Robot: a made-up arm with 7 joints. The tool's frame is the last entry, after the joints.
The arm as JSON. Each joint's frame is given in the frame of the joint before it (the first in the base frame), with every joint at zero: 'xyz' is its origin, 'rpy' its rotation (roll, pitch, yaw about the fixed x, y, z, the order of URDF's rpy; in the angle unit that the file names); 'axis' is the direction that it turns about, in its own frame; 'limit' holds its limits. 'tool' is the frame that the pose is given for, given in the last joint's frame.
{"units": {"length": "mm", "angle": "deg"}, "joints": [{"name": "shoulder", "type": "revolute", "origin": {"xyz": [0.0, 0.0, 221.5], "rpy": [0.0, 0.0, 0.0]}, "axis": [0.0, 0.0, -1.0], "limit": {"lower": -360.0, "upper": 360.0}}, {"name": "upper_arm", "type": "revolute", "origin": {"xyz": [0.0, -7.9, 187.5], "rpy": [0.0, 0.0, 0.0]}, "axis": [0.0, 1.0, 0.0], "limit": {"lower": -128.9, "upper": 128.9}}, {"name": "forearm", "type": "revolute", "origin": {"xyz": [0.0, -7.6, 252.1], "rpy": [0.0, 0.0, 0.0]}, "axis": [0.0, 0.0, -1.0], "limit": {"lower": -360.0, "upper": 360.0}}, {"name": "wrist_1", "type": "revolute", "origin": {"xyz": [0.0, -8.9, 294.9], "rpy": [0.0, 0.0, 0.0]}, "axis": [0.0, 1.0, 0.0], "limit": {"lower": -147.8, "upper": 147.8}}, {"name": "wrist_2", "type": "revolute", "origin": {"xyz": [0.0, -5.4, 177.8], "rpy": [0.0, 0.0, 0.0]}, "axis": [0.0, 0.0, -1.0], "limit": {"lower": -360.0, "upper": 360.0}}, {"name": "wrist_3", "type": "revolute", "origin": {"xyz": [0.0, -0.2, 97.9], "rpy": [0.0, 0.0, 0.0]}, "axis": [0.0, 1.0, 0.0], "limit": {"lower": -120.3, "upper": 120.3}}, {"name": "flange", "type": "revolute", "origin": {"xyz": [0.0, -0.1, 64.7], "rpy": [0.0, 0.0, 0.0]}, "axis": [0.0, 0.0, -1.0], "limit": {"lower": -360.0, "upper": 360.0}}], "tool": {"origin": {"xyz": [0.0, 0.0, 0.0], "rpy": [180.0, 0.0, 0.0]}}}
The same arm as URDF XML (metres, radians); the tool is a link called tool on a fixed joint. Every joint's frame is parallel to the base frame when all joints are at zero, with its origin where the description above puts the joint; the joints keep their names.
<robot name="arm">
  <link name="base"/>
  <link name="link1"/>
  <link name="link2"/>
  <link name="link3"/>
  <link name="link4"/>
  <link name="link5"/>
  <link name="link6"/>
  <link name="link7"/>
  <link name="tool"/>
  <joint name="shoulder" type="revolute">
    <parent link="base"/>
    <child link="link1"/>
    <origin xyz="0 0 0.2215"/>
    <axis xyz="0 0 -1"/>
    <limit lower="-6.2832" upper="6.2832"/>
  </joint>
  <joint name="upper_arm" type="revolute">
    <parent link="link1"/>
    <child link="link2"/>
    <origin xyz="0 -0.0079 0.1875"/>
    <axis xyz="0 1 0"/>
    <limit lower="-2.2497" upper="2.2497"/>
  </joint>
  <joint name="forearm" type="revolute">
    <parent link="link2"/>
    <child link="link3"/>
    <origin xyz="0 -0.0076 0.2521"/>
    <axis xyz="0 0 -1"/>
    <limit lower="-6.2832" upper="6.2832"/>
  </joint>
  <joint name="wrist_1" type="revolute">
    <parent link="link3"/>
    <child link="link4"/>
    <origin xyz="0 -0.0089 0.2949"/>
    <axis xyz="0 1 0"/>
    <limit lower="-2.5796" upper="2.5796"/>
  </joint>
  <joint name="wrist_2" type="revolute">
    <parent link="link4"/>
    <child link="link5"/>
    <origin xyz="0 -0.0054 0.1778"/>
    <axis xyz="0 0 -1"/>
    <limit lower="-6.2832" upper="6.2832"/>
  </joint>
  <joint name="wrist_3" type="revolute">
    <parent link="link5"/>
    <child link="link6"/>
    <origin xyz="0 -0.0002 0.0979"/>
    <axis xyz="0 1 0"/>
    <limit lower="-2.0996" upper="2.0996"/>
  </joint>
  <joint name="flange" type="revolute">
    <parent link="link6"/>
    <child link="link7"/>
    <origin xyz="0 -0.0001 0.0647"/>
    <axis xyz="0 0 -1"/>
    <limit lower="-6.2832" upper="6.2832"/>
  </joint>
  <joint name="tool_joint" type="fixed">
    <parent link="link7"/>
    <child link="tool"/>
    <origin xyz="0 0 0" rpy="3.1416 0 0"/>
  </joint>
</robot>

